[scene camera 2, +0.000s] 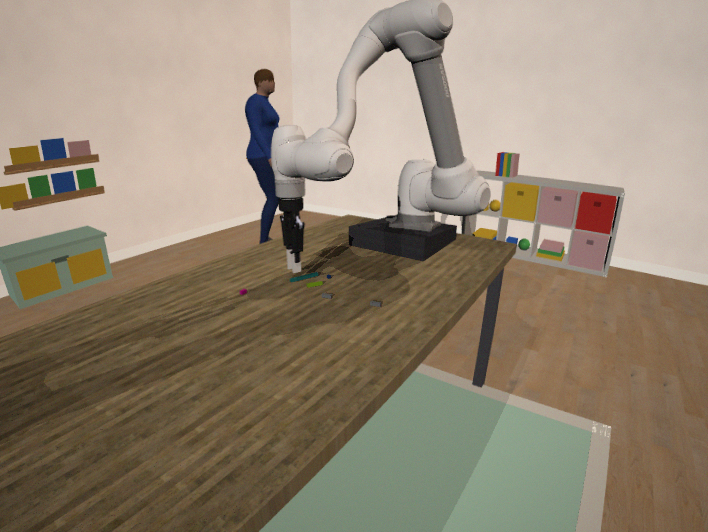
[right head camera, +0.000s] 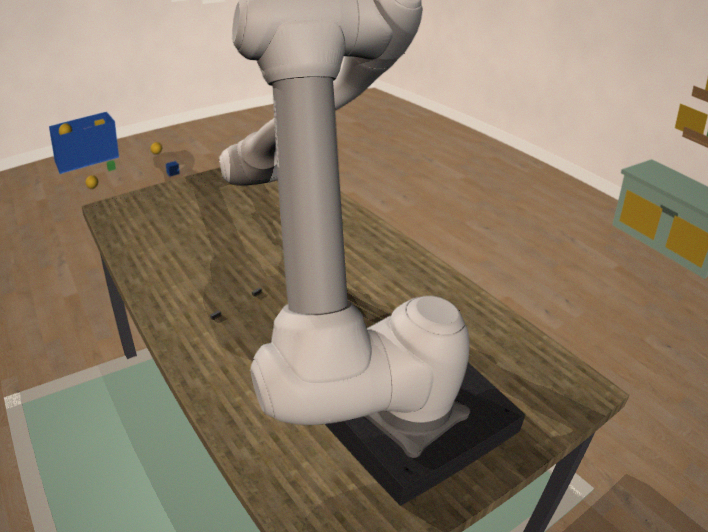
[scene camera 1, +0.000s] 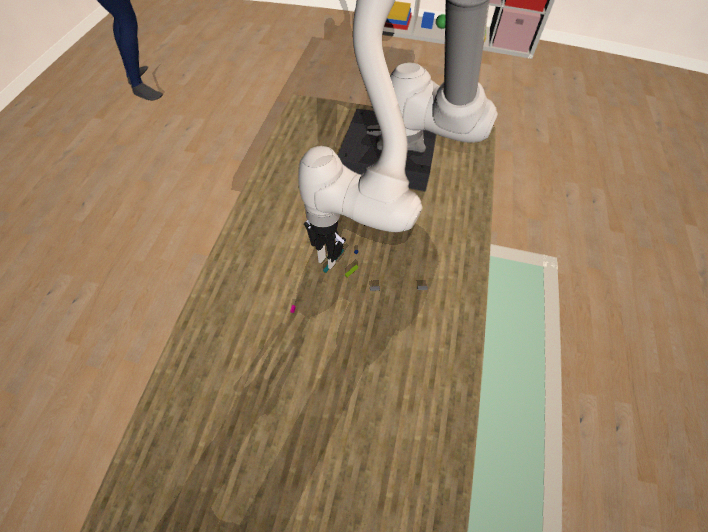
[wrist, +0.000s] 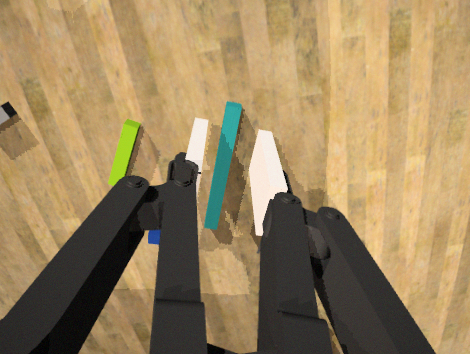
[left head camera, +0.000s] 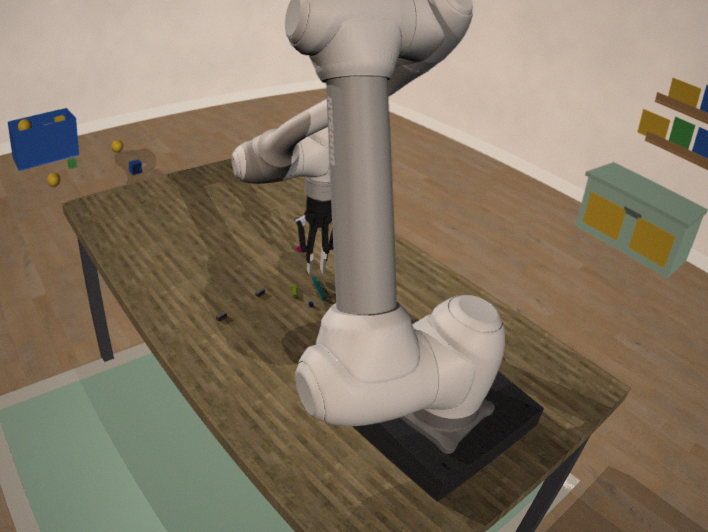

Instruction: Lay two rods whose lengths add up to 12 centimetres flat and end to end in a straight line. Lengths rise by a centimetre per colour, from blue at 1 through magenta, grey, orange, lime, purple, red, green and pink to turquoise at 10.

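The turquoise rod lies flat on the table. My gripper is partly open and empty, pointing down a little above this rod. In the wrist view the rod shows between the pale fingertips, with a gap on each side. The short magenta rod lies well apart from the turquoise one, towards the far end of the table from the base; it does not show in the wrist view.
A lime rod and a blue cube lie beside the turquoise rod. Two grey pieces, one nearer and one farther, lie beyond the lime rod.
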